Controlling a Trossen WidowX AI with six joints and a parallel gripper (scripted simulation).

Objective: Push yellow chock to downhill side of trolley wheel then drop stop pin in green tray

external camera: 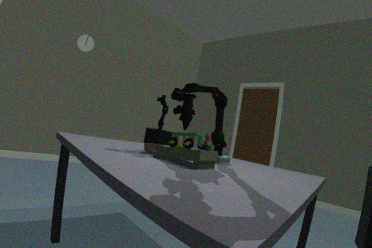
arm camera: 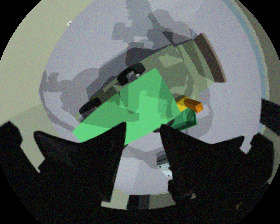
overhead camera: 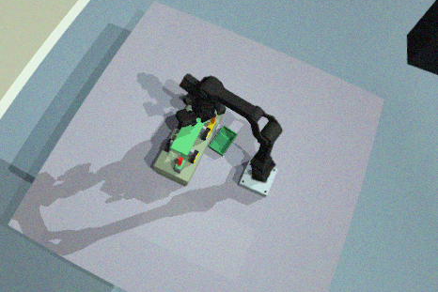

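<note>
My gripper tip is 2 cm short of the red-headed stop pin, 17 cm to the right of it and 4 cm above it. Round my gripper tip: trolley: 2 cm ahead, 5 cm to the left, 6 cm below; olive ramp: 2 cm ahead, 4 cm to the left, 13 cm below; yellow chock: 5 cm behind, 5 cm to the right, 9 cm below.
</note>
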